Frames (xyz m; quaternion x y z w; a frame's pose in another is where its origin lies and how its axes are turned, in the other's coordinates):
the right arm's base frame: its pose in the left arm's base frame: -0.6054 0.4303 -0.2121 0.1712 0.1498 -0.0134 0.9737
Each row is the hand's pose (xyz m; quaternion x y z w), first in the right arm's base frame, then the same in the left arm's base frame.
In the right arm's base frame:
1: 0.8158 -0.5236 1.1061 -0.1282 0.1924 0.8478 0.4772
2: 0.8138 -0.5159 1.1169 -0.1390 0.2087 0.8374 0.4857
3: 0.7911 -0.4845 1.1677 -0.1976 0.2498 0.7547 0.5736
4: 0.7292 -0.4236 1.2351 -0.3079 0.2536 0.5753 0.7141
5: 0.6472 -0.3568 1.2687 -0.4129 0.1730 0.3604 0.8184
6: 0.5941 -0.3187 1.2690 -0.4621 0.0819 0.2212 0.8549
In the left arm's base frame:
1: 0.4506 -0.4151 0.3653 0.0864 0.1154 0.8713 0.4691
2: 0.4524 -0.4115 0.3781 0.0760 0.1345 0.8654 0.4767
3: 0.4477 -0.3997 0.4408 0.0222 0.2026 0.7995 0.5650
4: 0.4127 -0.3667 0.5396 -0.0880 0.2595 0.6401 0.7177
5: 0.3492 -0.3172 0.6160 -0.2056 0.2349 0.4314 0.8464
6: 0.3015 -0.2828 0.6446 -0.2693 0.1761 0.2872 0.9022

